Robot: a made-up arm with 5 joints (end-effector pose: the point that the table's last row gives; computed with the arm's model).
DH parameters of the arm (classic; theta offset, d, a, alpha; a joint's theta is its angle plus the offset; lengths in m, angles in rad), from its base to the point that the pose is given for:
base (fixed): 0 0 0.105 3.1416
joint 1: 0 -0.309 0.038 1.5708
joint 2: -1.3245 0 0.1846 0
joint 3: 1.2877 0 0.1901 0
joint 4: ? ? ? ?
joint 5: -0.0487 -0.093 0 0
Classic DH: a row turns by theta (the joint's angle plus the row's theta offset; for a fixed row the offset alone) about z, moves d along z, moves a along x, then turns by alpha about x.
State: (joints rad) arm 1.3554 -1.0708 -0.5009 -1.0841 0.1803
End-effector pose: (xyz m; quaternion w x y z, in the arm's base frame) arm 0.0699 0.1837 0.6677 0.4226 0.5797 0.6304 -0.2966
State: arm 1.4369 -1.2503 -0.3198 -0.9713 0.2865
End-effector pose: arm 0.0831 0.2002 0.6506 0.3851 0.6571 0.5921 -0.2632
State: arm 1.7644 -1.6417 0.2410 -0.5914 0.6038
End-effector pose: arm 0.1400 0.1526 0.6145 0.1720 0.8964 0.3907 -0.1189
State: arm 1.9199 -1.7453 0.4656 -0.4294 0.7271
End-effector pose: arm 0.1477 0.1027 0.5983 0.0562 0.9610 0.2677 -0.0402
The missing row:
joint 4: -1.534 0.005 0 1.5708
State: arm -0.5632 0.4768 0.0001 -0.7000 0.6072
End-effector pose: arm 0.4599 0.2300 0.3870 0.5284 0.0018 -0.7814 0.3319
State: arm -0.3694 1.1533 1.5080 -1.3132 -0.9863
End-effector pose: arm 0.1733 0.0318 0.1558 0.9393 0.0718 -0.0848 -0.3247
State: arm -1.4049 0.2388 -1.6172 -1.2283 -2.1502
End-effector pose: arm 0.1122 0.0733 0.7075 0.4566 -0.8457 -0.1990 -0.1914
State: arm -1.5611 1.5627 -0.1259 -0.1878 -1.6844
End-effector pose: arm 0.1027 0.2791 -0.0101 0.9834 0.1597 0.0122 -0.0848
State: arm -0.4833 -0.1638 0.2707 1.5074 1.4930
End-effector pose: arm 0.3141 0.1154 0.3867 0.5703 0.0101 0.0193 0.8212
